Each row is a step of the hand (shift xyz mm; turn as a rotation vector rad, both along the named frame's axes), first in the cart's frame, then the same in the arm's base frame.
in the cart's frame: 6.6 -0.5 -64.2 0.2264 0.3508 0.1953
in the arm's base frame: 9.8 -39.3 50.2 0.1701 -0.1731 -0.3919
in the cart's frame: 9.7 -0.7 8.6 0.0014 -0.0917 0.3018
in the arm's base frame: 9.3 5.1 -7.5 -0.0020 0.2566 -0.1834
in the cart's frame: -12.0 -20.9 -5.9 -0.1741 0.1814 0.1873
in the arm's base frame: -8.9 13.7 18.6 -0.2048 -0.0163 -0.2368
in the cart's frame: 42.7 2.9 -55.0 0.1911 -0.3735 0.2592
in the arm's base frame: 44.7 -38.9 36.7 0.2238 0.4395 -0.0023
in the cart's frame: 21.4 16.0 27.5 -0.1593 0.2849 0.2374
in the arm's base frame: 17.8 2.7 -33.9 -0.2058 -0.0684 -0.3404
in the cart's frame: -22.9 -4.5 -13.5 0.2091 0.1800 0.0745
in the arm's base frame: -21.4 -3.1 16.0 0.1806 -0.1111 -0.1916
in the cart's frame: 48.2 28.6 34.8 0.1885 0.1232 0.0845
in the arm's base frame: 42.4 -4.7 -50.3 0.1669 -0.0587 -0.1629
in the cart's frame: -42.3 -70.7 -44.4 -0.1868 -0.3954 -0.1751
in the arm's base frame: -30.7 31.6 82.6 -0.1262 0.2179 0.3981
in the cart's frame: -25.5 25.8 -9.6 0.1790 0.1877 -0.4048
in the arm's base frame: -28.1 -24.4 -5.0 0.1737 -0.4079 0.1859
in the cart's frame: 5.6 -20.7 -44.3 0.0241 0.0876 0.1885
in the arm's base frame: 10.4 -11.1 46.8 0.0034 0.0444 -0.2045
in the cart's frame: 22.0 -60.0 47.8 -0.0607 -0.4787 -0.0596
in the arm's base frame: 27.0 75.0 -4.2 0.0035 0.3453 0.3423
